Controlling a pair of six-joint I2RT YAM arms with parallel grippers.
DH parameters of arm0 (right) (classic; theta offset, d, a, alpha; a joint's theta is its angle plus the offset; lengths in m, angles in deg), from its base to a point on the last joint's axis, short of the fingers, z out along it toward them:
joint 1: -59.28 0.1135 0.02 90
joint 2: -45.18 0 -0.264 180
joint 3: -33.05 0 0.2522 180
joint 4: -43.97 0 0.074 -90
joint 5: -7.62 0 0 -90
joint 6: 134.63 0.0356 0 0
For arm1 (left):
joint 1: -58.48 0.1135 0.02 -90
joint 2: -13.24 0 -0.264 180
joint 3: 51.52 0 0.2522 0
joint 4: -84.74 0 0.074 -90
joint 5: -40.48 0 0 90
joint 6: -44.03 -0.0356 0 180
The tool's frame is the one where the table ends.
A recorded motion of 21 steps. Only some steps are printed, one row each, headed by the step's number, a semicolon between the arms.
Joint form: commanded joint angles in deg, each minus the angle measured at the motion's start. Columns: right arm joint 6, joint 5, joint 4, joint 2, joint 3, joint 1; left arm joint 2, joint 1, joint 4, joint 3, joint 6, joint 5.
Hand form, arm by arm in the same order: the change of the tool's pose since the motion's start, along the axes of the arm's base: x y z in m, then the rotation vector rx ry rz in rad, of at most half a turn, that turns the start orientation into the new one. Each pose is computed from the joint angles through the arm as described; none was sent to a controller.
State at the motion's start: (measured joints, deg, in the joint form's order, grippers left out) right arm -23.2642 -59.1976 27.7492 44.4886 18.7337 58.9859; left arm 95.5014 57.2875 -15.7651 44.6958 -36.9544 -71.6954
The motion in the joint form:
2: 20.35 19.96 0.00 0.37 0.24 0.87; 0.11 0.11 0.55 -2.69 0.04 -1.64
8: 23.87 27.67 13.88 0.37 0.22 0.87; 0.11 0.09 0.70 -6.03 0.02 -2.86
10: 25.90 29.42 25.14 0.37 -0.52 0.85; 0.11 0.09 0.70 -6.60 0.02 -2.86
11: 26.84 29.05 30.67 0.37 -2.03 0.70; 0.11 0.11 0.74 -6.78 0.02 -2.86
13: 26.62 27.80 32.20 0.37 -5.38 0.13; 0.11 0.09 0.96 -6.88 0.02 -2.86
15: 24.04 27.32 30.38 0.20 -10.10 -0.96; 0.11 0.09 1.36 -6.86 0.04 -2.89
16: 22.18 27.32 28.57 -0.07 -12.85 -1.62; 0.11 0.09 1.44 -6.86 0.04 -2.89
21: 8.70 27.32 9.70 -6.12 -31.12 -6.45; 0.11 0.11 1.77 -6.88 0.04 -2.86
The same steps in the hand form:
2: -0.0072 0.0119 -0.0006 0.3134 0.1939 0.3462; -0.0010 -0.0005 -0.0117 -0.0278 0.0401 0.0014
8: -0.0126 0.0151 0.0229 0.2975 0.0161 0.5140; -0.0045 -0.0012 -0.0259 -0.0480 0.0960 0.0013
10: -0.0202 0.0157 0.0450 0.2634 -0.1586 0.5749; -0.0053 -0.0012 -0.0283 -0.0478 0.1060 0.0015
11: -0.0270 0.0153 0.0619 0.2439 -0.2688 0.5850; -0.0054 -0.0011 -0.0291 -0.0478 0.1084 0.0019
13: -0.0352 0.0140 0.0832 0.2238 -0.3601 0.5660; -0.0051 -0.0012 -0.0295 -0.0478 0.1063 0.0015
15: -0.0446 0.0126 0.1064 0.1746 -0.4382 0.5373; -0.0044 -0.0012 -0.0295 -0.0485 0.0992 0.0016
16: -0.0496 0.0121 0.1184 0.1430 -0.4703 0.5208; -0.0042 -0.0012 -0.0295 -0.0485 0.0978 0.0016
21: -0.0681 0.0095 0.1823 -0.0332 -0.4982 0.3864; -0.0036 -0.0011 -0.0296 -0.0481 0.0923 0.0018

